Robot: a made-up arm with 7 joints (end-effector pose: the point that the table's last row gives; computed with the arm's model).
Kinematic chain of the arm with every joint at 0, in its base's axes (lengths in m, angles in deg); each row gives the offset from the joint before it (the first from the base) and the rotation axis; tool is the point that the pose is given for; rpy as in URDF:
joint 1: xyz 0 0 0.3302 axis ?
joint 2: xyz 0 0 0 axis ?
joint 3: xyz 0 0 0.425 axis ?
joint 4: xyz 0.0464 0 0 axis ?
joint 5: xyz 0.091 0 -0.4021 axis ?
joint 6: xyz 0 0 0 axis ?
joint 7: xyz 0.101 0 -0.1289 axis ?
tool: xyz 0 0 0 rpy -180 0 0
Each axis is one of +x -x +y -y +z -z.
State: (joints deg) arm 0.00 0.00 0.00 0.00 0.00 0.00 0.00
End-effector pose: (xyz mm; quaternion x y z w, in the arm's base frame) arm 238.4 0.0 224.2 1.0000 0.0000 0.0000 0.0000
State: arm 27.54 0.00 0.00 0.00 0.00 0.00 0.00
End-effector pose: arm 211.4 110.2 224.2 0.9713 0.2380 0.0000 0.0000
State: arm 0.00 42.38 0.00 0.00 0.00 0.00 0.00
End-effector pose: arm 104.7 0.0 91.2 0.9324 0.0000 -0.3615 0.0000
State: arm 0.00 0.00 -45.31 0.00 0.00 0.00 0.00
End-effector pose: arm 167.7 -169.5 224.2 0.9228 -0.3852 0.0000 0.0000
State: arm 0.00 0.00 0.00 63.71 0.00 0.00 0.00
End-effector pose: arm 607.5 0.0 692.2 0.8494 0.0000 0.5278 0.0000
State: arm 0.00 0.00 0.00 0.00 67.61 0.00 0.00
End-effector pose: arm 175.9 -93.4 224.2 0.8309 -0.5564 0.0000 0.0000
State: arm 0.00 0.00 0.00 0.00 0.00 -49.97 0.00
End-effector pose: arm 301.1 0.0 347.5 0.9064 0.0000 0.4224 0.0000
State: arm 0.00 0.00 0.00 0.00 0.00 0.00 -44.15
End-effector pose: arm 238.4 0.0 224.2 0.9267 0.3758 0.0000 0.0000
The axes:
joint 1: +z
joint 2: +y
joint 3: +z
joint 4: -y
joint 5: -z
joint 6: +y
joint 7: -z

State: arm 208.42 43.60 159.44 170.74 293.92 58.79 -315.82
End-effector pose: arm -532.2 -372.0 1074.5 -0.0976 0.5317 -0.8395 0.0547
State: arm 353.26 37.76 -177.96 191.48 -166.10 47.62 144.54
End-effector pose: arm 723.3 -72.4 973.9 -0.1853 0.7177 -0.1074 0.6626
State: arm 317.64 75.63 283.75 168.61 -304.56 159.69 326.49
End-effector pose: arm 507.3 -553.4 382.8 -0.8310 0.2524 0.4315 0.2439
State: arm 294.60 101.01 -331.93 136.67 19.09 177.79 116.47
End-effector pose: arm 369.6 -458.9 17.1 0.2490 -0.2790 -0.9175 0.1353
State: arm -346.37 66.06 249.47 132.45 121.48 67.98 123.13
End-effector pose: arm 852.2 -163.1 746.7 -0.1495 0.8368 -0.1042 0.5163
